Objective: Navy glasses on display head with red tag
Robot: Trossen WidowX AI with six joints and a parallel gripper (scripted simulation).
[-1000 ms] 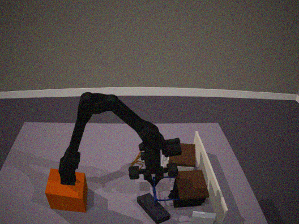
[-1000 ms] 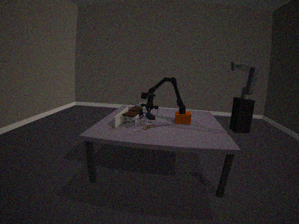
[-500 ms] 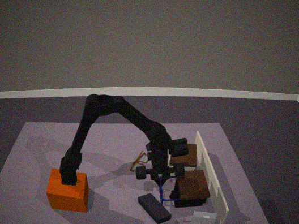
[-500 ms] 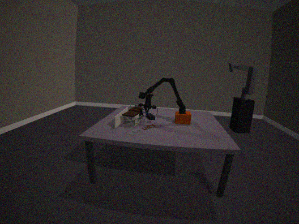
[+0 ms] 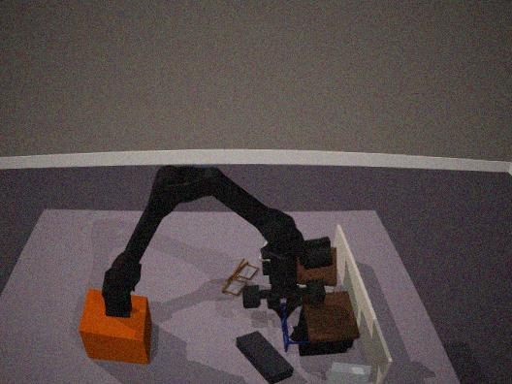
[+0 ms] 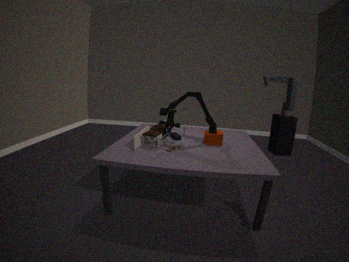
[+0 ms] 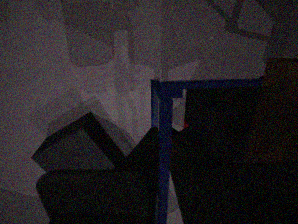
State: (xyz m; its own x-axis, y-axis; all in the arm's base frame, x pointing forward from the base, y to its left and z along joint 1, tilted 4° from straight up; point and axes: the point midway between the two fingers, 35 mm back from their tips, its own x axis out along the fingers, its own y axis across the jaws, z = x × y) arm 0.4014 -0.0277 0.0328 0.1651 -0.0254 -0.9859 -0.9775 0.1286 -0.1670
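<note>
Now: the dark flat object 90 mm to the right of my gripper tip, 60 mm behind it and 50 mm below it. Round my gripper tip: pale upright panel (220 mm ahead, 50 mm to the left, 10 mm below).
</note>
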